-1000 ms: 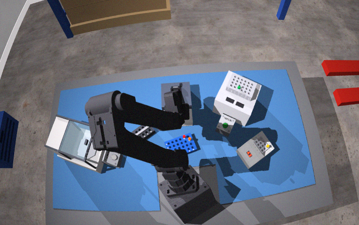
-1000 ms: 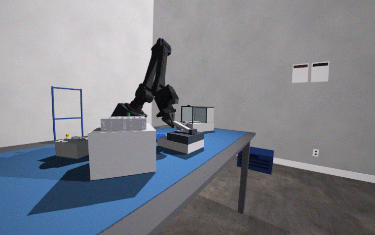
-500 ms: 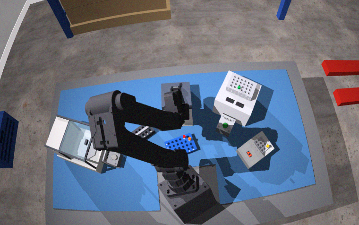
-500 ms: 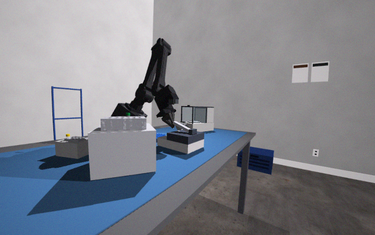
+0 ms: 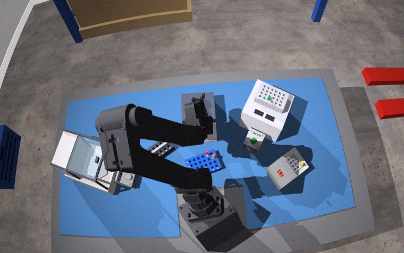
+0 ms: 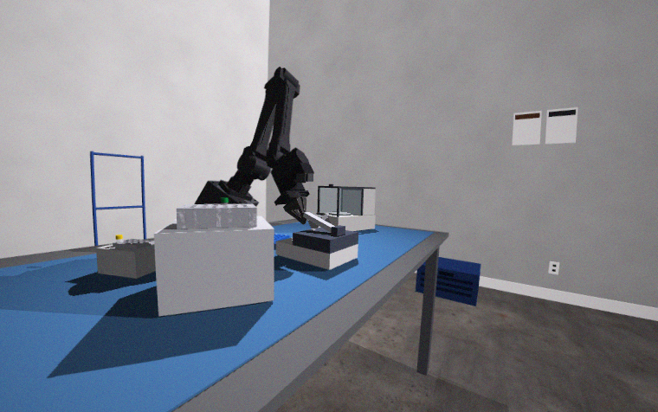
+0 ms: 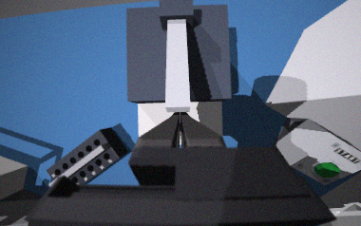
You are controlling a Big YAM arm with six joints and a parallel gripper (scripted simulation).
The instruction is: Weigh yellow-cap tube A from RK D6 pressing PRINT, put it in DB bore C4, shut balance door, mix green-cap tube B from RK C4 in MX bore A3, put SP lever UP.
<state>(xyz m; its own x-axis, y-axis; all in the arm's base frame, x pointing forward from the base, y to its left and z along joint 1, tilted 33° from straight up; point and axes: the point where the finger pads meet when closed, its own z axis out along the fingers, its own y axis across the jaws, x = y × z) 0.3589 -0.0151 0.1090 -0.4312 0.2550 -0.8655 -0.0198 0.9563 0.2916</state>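
My hand is 60 mm short of the spectrophotometer lever. From my hand the other things lie so: magnet block 180 mm to the left, 90 mm behind, 80 mm below; blue rack 150 mm behind, 90 mm below, 10 mm to the right; green start key 220 mm to the right, 80 mm behind, 30 mm below.
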